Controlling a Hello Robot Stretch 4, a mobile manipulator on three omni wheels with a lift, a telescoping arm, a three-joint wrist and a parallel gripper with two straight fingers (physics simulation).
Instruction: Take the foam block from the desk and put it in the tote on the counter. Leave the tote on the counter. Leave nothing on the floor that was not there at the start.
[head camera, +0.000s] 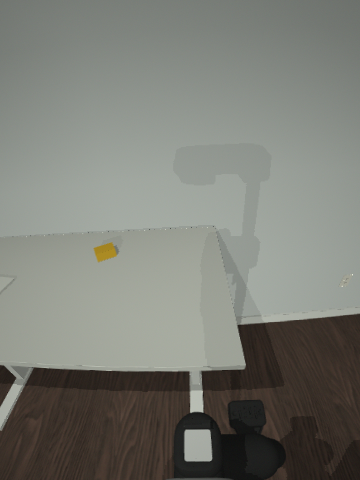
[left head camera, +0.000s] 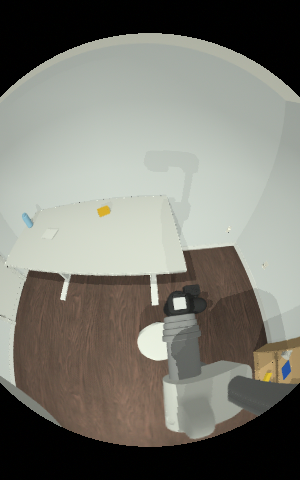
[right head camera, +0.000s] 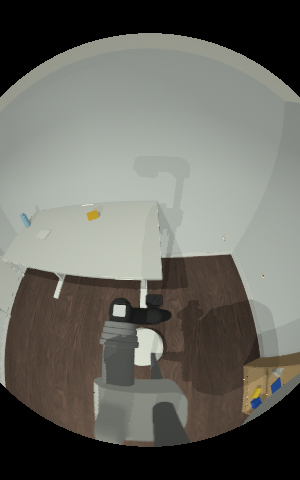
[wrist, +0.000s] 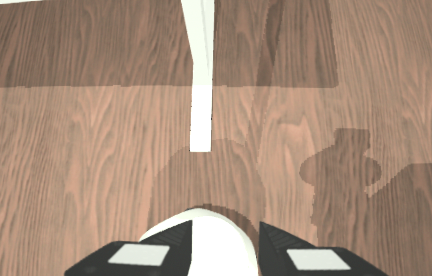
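Pixels of known places: gripper, between the fingertips: (wrist: 225, 241); robot's base, origin of its link: (left head camera: 157, 340) (right head camera: 142, 345) (wrist: 197, 267).
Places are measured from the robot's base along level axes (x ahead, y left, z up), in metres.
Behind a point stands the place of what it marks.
The orange-yellow foam block (head camera: 105, 252) {x 0.901, y 0.390, z 0.961 m} (left head camera: 103, 211) {x 0.900, y 0.392, z 0.956 m} (right head camera: 93, 215) {x 0.906, y 0.382, z 0.953 m} lies on the white desk (head camera: 150, 310) {x 0.596, y 0.147, z 0.923 m} (left head camera: 130, 250) {x 0.542, y 0.163, z 0.923 m} (right head camera: 115, 250) {x 0.575, y 0.133, z 0.923 m}, near its back edge. My gripper (wrist: 225, 241) {x 0.214, y -0.088, z 0.874 m} is open and empty, with its two fingers apart in the wrist view, over the floor in front of the desk. It is well apart from the block, which lies farther back and to the left in the head view. In the head views the fingers are hidden beneath the wrist. The tote and the counter do not show in these views.
A blue bottle (left head camera: 27, 220) {x 0.864, y 1.238, z 1.006 m} (right head camera: 25, 220) {x 0.865, y 1.238, z 1.003 m} and a flat white item (left head camera: 49, 233) {x 0.723, y 0.859, z 0.932 m} (right head camera: 43, 234) {x 0.716, y 0.845, z 0.932 m} are at the desk's left. A desk leg (wrist: 201, 120) (left head camera: 154, 290) is ahead of the gripper. A wooden shelf unit (left head camera: 285, 346) {x -0.514, y -1.262, z 0.493 m} holding blue and yellow items stands at the right.
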